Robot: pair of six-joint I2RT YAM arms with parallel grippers.
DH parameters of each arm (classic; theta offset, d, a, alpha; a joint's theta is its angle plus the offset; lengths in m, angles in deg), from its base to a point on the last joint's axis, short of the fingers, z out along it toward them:
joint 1: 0 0.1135 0.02 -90
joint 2: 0 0 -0.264 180
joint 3: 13.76 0 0.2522 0
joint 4: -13.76 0 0.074 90
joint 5: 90 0 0 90
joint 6: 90 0.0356 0 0
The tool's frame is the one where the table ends.
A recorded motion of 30 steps. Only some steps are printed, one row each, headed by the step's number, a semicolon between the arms.
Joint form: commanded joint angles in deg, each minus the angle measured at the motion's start. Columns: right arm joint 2, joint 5, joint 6, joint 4, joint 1, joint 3; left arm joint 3, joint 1, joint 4, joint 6, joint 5, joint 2.
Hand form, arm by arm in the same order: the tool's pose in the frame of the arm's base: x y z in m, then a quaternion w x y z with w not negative. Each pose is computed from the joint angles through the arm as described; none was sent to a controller.
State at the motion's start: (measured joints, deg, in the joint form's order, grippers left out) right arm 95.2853 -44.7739 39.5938 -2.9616 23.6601 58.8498; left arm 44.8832 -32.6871 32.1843 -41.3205 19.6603 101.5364
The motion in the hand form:
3: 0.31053 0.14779 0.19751 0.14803 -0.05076 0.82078 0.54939; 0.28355 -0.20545 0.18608 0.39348 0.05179 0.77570 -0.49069
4: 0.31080 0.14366 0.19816 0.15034 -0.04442 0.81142 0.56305; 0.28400 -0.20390 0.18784 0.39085 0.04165 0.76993 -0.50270
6: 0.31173 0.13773 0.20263 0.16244 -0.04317 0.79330 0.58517; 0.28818 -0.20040 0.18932 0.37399 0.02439 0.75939 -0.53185
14: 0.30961 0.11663 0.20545 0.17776 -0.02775 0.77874 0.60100; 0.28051 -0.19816 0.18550 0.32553 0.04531 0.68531 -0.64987
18: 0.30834 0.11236 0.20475 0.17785 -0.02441 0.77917 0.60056; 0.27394 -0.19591 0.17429 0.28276 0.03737 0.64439 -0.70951
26: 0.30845 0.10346 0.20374 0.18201 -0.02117 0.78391 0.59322; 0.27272 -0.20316 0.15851 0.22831 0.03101 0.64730 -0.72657
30: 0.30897 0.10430 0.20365 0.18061 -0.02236 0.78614 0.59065; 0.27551 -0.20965 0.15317 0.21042 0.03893 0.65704 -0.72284
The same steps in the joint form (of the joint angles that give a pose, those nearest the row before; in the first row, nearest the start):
3: 0.07 -7.51 2.64 10.89 -2.91 -6.61; -1.99 -1.18 9.59 -1.50 1.08 -3.97
4: -0.24 -8.81 4.99 14.23 -3.65 -7.78; -2.25 -0.87 10.94 -3.42 1.60 -4.07
6: -0.88 -10.77 8.43 20.23 -4.76 -9.35; -2.17 0.23 13.47 -7.74 4.30 -3.44
14: -2.90 -13.13 11.40 25.10 -8.25 -12.40; -5.94 0.88 35.42 -20.59 15.65 1.04
18: -3.35 -13.49 11.22 24.81 -8.93 -12.94; -8.18 0.95 51.36 -31.55 19.52 6.29
26: -3.88 -13.84 9.01 22.30 -10.48 -12.98; -7.68 0.02 55.23 -36.87 22.29 10.66
30: -3.75 -13.68 8.35 21.28 -10.35 -12.58; -6.23 -0.53 53.28 -36.39 23.79 11.97

